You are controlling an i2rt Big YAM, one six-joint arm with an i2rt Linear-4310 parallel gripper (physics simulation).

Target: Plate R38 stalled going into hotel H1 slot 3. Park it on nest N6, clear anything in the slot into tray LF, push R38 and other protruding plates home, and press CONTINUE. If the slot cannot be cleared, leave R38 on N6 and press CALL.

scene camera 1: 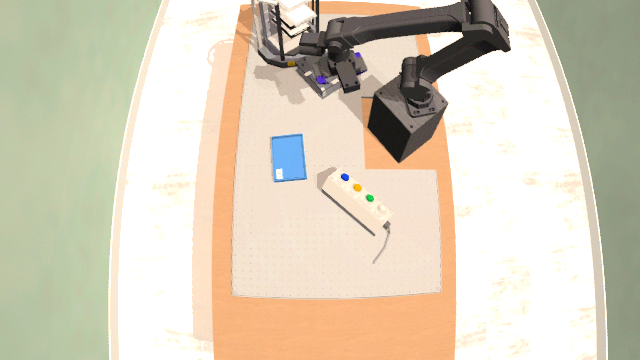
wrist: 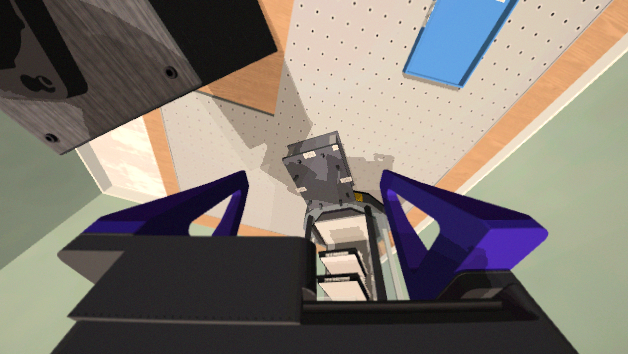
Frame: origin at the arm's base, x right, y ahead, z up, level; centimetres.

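Seen in the pictures: gripper, between the fingertips: (wrist: 314,177); arm's base, origin of its link: (scene camera 1: 418,98).
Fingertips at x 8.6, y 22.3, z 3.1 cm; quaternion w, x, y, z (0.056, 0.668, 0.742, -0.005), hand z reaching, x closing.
Offsets run from my fingertips to a thing's top centre. "spot": to the spot under its first point. Level surfaces: height alone.
My gripper (scene camera 1: 340,68) (wrist: 314,177) is open and empty, high above the dark grey nest block {dx +18.9, dy +1.5, dz -19.9 cm} (scene camera 1: 311,77) (wrist: 320,189), which has pegs and no plate on it. The plate hotel {spot: dx +26.6, dy +14.7, dz -7.0 cm} (scene camera 1: 279,35) (wrist: 376,255) stands beside the nest, at the top left in the scene view. White plates sit at different heights in it; an upper plate {dx +32.3, dy +8.0, dz +0.1 cm} (scene camera 1: 298,15) and a lower wrist-view plate {dx +35.6, dy +9.6, dz -10.6 cm} (wrist: 342,263) show. Slot numbers and which plate is R38 cannot be read. The blue tray {dx -10.7, dy +18.5, dz -25.7 cm} (scene camera 1: 289,156) (wrist: 460,42) looks empty. The cream button box {dx -30.1, dy +0.3, dz -19.1 cm} (scene camera 1: 350,201) has blue, orange, green and white buttons.
The black arm base (scene camera 1: 400,117) (wrist: 150,65) stands right of the nest. The arm reaches over the top of the pegboard {dz -27.5 cm} (scene camera 1: 295,250) (wrist: 360,65). A grey cable {spot: dx -45.6, dy -5.5, dz -26.8 cm} (scene camera 1: 385,246) trails from the button box. A wooden border (scene camera 1: 330,325) surrounds the board.
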